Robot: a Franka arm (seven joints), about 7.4 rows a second.
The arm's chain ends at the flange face. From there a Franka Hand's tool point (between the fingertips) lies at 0.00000 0.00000 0.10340 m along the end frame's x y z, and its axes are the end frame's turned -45 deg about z.
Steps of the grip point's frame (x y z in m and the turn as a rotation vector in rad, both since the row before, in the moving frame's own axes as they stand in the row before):
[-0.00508 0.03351 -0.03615 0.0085 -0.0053 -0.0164]
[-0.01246 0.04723 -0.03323 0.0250 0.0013 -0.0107]
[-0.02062 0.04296 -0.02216 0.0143 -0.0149 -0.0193]
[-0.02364 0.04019 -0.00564 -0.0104 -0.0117 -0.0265]
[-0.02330 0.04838 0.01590 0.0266 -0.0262 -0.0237]
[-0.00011 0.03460 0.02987 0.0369 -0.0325 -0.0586]
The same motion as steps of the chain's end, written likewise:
[0.02111 0.02751 -0.03614 0.0023 -0.0098 -0.0164]
[0.02633 0.04412 -0.03320 0.0186 -0.0168 -0.0107]
[0.01793 0.04489 -0.02214 -0.0004 -0.0206 -0.0193]
[0.01178 0.04352 -0.00563 -0.0156 -0.0009 -0.0265]
[0.02159 0.05067 0.01597 0.0003 -0.0373 -0.0237]
[0.02947 0.02472 0.02999 0.0031 -0.0491 -0.0586]

